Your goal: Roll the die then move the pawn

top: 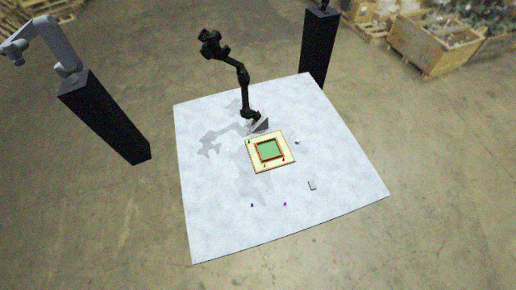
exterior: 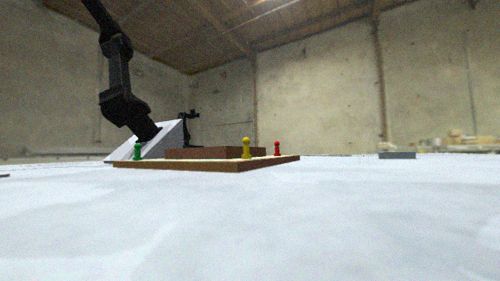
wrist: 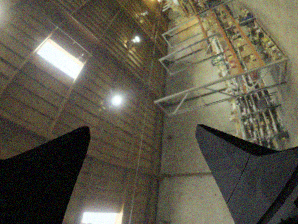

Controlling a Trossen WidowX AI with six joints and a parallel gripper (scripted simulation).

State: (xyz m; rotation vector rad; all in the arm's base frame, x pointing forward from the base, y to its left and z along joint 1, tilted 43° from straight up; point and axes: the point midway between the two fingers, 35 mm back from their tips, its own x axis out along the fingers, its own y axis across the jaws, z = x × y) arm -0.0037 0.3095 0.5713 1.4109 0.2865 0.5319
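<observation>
My gripper tip is 300 mm short of the white die, 350 mm to the right of it and 710 mm above it. From my gripper tip the other things lie so: yellow pawn (390 mm ahead, 50 mm to the left, 700 mm below); then green pawn (160 mm ahead, 20 mm to the left, 700 mm below); then small white object (150 mm ahead, 140 mm to the right, 720 mm below).
</observation>
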